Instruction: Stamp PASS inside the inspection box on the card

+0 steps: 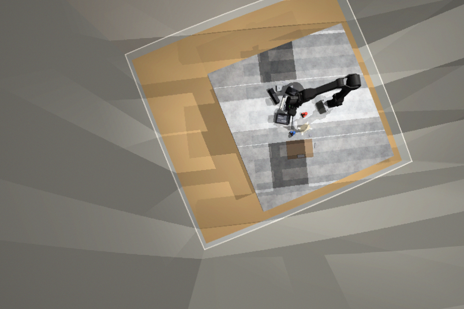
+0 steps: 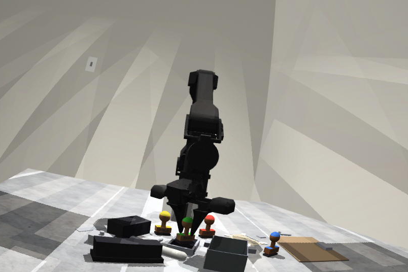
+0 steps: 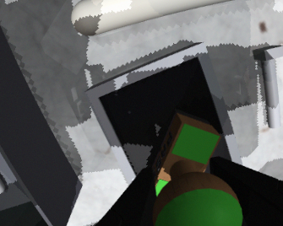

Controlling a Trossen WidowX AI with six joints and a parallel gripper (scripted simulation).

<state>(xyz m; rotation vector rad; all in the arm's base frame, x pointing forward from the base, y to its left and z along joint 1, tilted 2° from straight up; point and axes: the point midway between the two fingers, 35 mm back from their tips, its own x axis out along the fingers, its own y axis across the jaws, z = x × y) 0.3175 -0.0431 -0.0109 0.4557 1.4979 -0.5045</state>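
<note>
The green-topped stamp is right at my gripper tip. From my gripper tip the other things lie so: yellow-knobbed stamp (90 mm behind, 40 mm to the right, 20 mm below); dark ink pad (30 mm below); white cylinder (40 mm ahead, 80 mm to the right, 30 mm below).
</note>
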